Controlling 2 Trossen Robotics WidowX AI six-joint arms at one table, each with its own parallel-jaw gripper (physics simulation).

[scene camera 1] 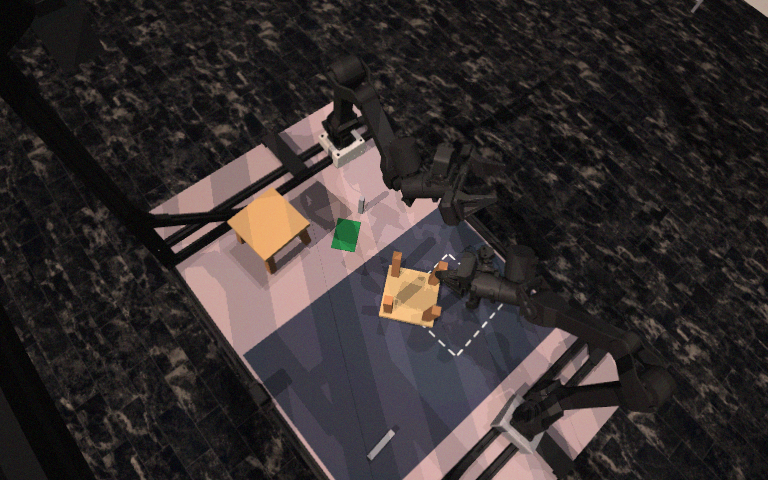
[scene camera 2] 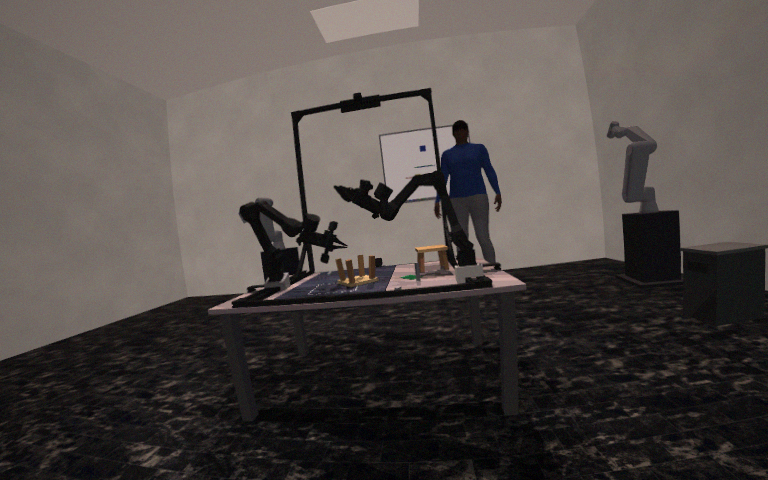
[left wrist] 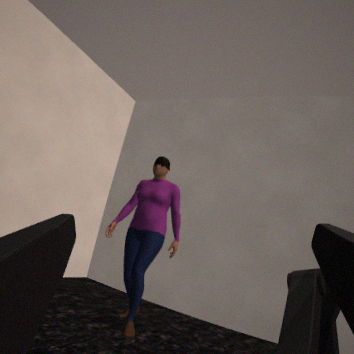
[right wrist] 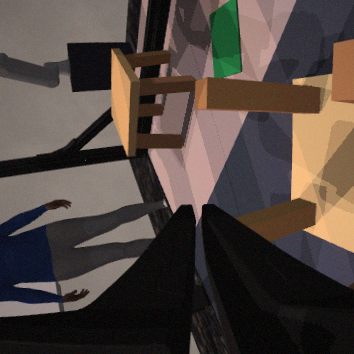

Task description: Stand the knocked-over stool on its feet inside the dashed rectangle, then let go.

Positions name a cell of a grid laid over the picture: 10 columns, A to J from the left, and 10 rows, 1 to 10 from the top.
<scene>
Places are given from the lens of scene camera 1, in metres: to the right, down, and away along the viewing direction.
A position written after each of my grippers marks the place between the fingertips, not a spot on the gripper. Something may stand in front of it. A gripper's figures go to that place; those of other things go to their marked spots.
my right gripper (scene camera 1: F6): 0.12, 0.08, 1.05
green card (scene camera 1: E5): -0.11, -0.01, 1.26
</scene>
